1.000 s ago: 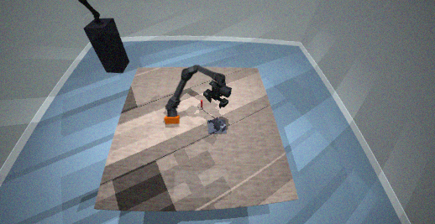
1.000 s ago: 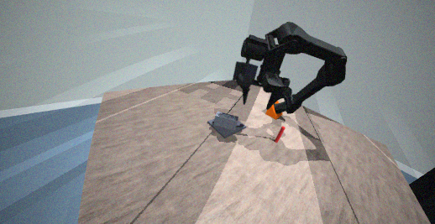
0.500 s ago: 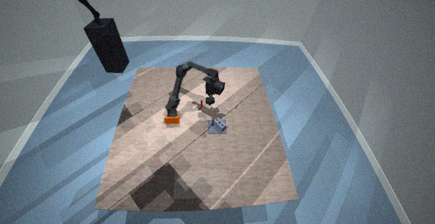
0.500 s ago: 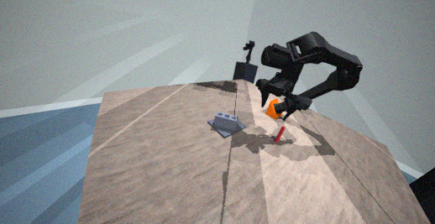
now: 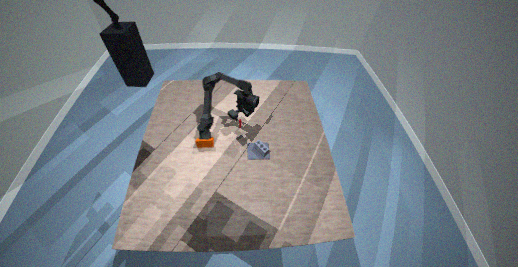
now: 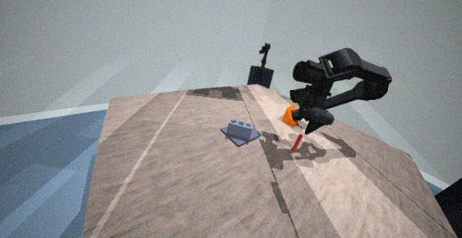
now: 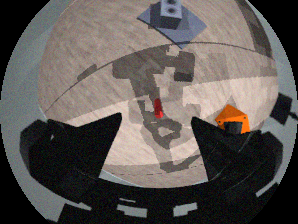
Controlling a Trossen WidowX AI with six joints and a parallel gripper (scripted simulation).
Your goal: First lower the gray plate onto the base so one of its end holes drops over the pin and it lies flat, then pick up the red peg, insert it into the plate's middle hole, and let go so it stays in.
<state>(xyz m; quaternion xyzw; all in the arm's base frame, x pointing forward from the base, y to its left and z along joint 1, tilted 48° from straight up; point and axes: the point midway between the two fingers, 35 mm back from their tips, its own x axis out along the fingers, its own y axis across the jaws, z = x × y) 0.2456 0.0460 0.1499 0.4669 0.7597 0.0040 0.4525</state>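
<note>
Right now the red peg is 1 cm behind my gripper tip, 1 cm to the left of it and 8 cm below it. The rest, counted from my gripper tip: base 12 cm ahead, 16 cm to the right, 11 cm below; gray plate 14 cm ahead, 17 cm to the right, 7 cm below.
</note>
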